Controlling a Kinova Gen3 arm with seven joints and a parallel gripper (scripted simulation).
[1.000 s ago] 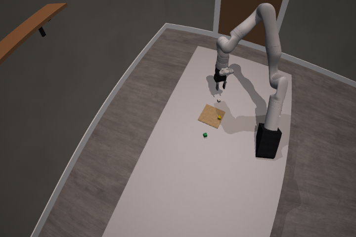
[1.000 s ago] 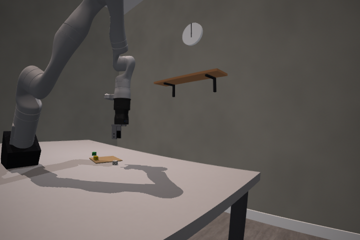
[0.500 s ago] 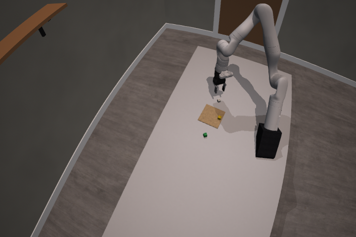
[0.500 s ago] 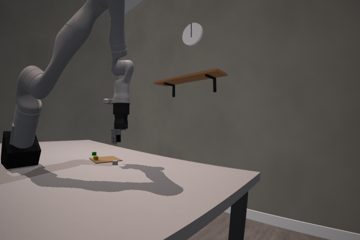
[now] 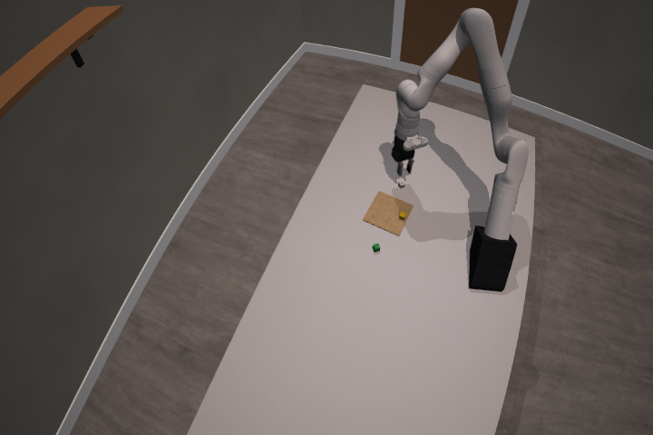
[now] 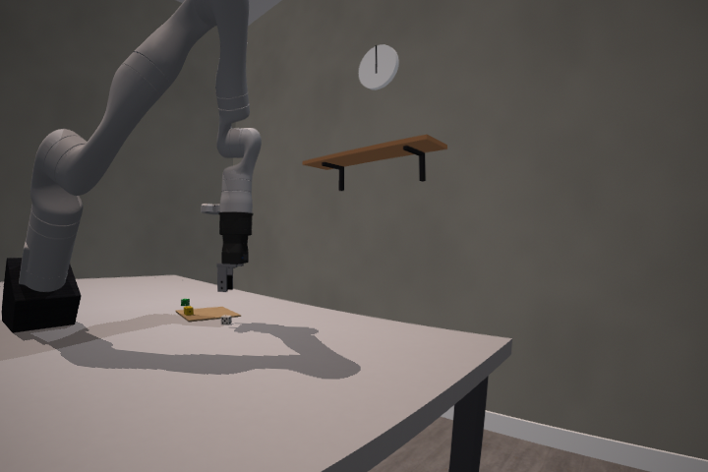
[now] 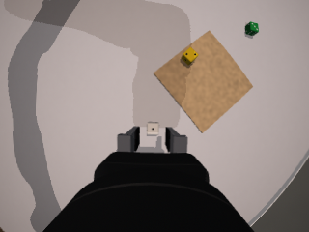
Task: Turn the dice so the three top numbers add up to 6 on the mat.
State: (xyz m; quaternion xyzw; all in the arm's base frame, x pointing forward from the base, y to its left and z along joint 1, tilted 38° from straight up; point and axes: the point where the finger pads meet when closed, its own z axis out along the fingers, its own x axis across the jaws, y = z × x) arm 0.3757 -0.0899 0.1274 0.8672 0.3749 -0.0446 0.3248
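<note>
Now: the white die 9 cm below my hand. From my hand the other things lie so: green die: 29 cm to the left, 9 cm below; then yellow die: 4 cm behind, 13 cm to the left, 8 cm below; then tan mat: 1 cm ahead, 13 cm to the left, 10 cm below.
</note>
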